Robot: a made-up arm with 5 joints. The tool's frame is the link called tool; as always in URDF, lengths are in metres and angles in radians. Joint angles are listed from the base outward.
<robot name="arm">
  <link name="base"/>
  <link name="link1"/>
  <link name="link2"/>
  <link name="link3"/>
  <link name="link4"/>
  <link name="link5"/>
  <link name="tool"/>
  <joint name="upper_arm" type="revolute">
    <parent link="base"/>
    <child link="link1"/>
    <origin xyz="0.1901 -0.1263 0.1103"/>
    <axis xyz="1 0 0"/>
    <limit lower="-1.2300" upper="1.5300"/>
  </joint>
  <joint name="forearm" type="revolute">
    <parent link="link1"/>
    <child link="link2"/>
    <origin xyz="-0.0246 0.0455 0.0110"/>
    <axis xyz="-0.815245 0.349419 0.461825"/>
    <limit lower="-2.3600" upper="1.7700"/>
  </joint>
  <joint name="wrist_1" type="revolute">
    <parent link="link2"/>
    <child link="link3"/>
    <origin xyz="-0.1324 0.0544 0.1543"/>
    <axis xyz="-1 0 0"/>
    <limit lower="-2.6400" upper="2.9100"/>
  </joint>
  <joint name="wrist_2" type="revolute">
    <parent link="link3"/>
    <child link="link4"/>
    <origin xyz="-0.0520 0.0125 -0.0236"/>
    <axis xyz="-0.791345 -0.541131 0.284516"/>
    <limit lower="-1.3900" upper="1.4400"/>
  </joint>
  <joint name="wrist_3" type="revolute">
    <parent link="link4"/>
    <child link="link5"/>
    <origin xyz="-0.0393 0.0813 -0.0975"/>
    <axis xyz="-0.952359 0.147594 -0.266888"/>
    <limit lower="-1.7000" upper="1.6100"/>
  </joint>
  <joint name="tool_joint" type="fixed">
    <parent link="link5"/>
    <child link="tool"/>
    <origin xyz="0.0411 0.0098 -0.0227" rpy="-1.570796 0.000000 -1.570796"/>
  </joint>
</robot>
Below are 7 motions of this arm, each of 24 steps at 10 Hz.
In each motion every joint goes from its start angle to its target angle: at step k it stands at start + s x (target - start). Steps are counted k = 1, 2, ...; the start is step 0. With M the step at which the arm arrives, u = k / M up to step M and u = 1 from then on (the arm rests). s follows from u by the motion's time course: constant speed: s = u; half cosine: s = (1 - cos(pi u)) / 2; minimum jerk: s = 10 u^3 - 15 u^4 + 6 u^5.
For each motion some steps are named. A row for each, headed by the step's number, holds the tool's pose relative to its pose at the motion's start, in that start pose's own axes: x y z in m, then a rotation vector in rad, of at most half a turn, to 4 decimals.
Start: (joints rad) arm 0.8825 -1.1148 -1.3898 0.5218 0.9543
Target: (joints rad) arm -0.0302 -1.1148 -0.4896 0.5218 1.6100
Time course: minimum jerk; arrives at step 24
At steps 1, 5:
1: 0.0001 0.0002 -0.0001 0.0004 -0.0003 -0.0014
5: 0.0081 0.0232 -0.0079 0.0427 -0.0225 -0.1344

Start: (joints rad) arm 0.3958 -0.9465 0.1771 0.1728 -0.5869
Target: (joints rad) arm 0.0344 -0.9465 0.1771 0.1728 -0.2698
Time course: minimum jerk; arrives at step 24
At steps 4, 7, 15, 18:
4: 0.0020 0.0021 -0.0015 -0.0026 -0.0043 -0.0212
7: 0.0090 0.0090 -0.0065 -0.0103 -0.0185 -0.0910
15: 0.0481 0.0371 -0.0283 -0.0307 -0.0871 -0.4351
18: 0.0612 0.0437 -0.0339 -0.0311 -0.1072 -0.5386

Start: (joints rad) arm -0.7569 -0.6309 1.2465 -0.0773 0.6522
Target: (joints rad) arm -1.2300 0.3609 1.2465 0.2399 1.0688
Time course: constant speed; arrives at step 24
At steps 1, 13, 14, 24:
1: 0.0039 0.0053 0.0035 0.0395 0.0129 -0.0737
13: 0.0706 0.0205 0.0496 0.5139 0.1948 -0.9520
14: 0.0765 0.0175 0.0530 0.5546 0.2112 -1.0241
24: 0.1185 -0.0435 0.0751 0.9867 0.3727 -1.7251

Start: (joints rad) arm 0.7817 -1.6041 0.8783 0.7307 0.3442
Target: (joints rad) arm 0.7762 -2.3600 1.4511 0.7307 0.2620
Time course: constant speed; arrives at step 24
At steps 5, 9, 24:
5: -0.0035 0.0042 -0.0102 -0.0804 0.0292 0.0005
9: -0.0071 0.0061 -0.0196 -0.1471 0.0468 0.0037
24: -0.0267 -0.0012 -0.0596 -0.4074 0.0672 0.0451

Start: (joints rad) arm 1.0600 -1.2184 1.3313 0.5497 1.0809
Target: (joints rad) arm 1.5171 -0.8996 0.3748 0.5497 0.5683
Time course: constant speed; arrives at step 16
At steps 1, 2, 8, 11, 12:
1: 0.0006 -0.0078 0.0017 -0.0112 -0.0216 0.0951
2: 0.0019 -0.0158 0.0035 -0.0228 -0.0428 0.1903
8: 0.0238 -0.0622 0.0179 -0.1042 -0.1583 0.7642
11: 0.0436 -0.0820 0.0283 -0.1540 -0.2066 1.0523
12: 0.0513 -0.0876 0.0325 -0.1722 -0.2209 1.1485

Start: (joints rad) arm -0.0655 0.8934 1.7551 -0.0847 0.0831
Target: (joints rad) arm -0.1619 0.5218 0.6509 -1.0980 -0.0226
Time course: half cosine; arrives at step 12
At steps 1, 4, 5, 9, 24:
1: -0.0047 -0.0040 -0.0014 -0.0141 0.0029 0.0376
4: -0.0528 -0.0732 -0.0149 -0.2120 0.0364 0.5501
5: -0.0636 -0.1161 -0.0170 -0.3172 0.0486 0.8145
9: -0.0048 -0.2697 0.0065 -0.7461 0.0444 1.8665
24: 0.0374 -0.2940 0.0197 -0.8754 0.0165 2.1828

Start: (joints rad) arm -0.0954 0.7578 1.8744 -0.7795 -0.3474
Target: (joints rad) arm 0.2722 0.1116 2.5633 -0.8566 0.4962
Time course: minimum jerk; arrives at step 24
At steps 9, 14, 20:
9: 0.0109 0.0249 -0.0049 -0.0805 0.1755 -0.1389
14: 0.0181 0.0585 -0.0221 -0.2730 0.3625 -0.3379
20: 0.0162 0.0821 -0.0434 -0.4800 0.4451 -0.5125

